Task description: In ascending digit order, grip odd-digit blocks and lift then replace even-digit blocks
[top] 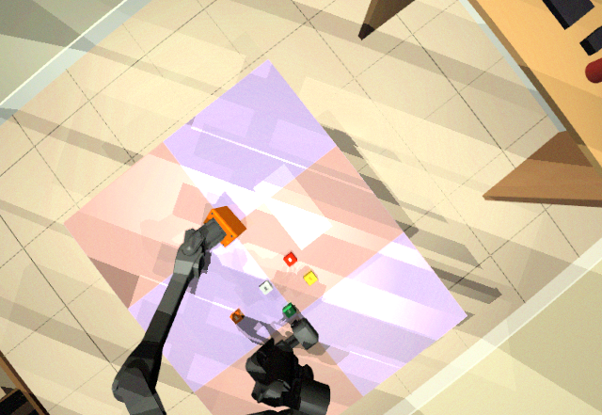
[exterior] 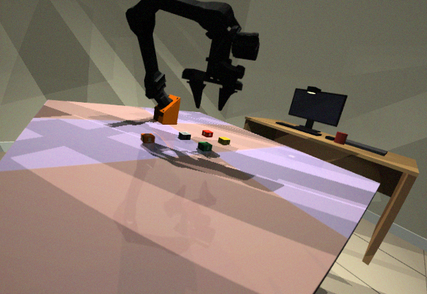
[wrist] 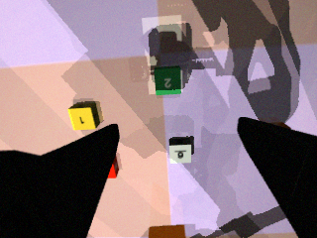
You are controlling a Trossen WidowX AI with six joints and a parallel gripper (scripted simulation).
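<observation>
My gripper tip is now 120 mm to the right of the yellow block, 120 mm above it and 40 mm past it. From my gripper tip the other things lie so: green block (120 mm below, 10 mm ahead); red block (130 mm behind, 120 mm below, 110 mm to the left); white block (120 mm below, 100 mm behind, 10 mm to the right).
</observation>
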